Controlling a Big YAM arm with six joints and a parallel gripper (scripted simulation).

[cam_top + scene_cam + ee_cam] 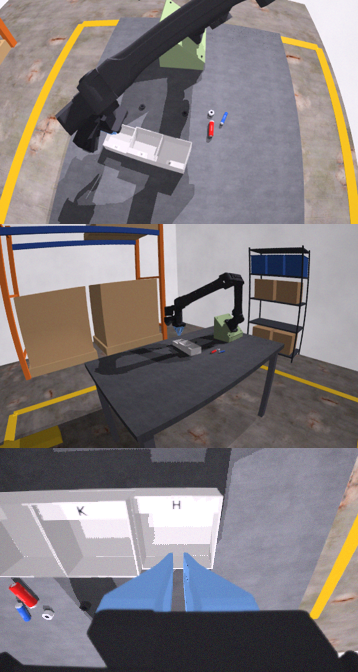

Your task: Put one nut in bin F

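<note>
The white three-compartment bin is 90 mm to the left of my hand and 60 mm below it. Round my hand: blue cylinder: 150 mm behind, 300 mm to the left, 80 mm below; red cylinder: 110 mm behind, 260 mm to the left, 80 mm below; silver nut: 160 mm behind, 250 mm to the left, 80 mm below.
</note>
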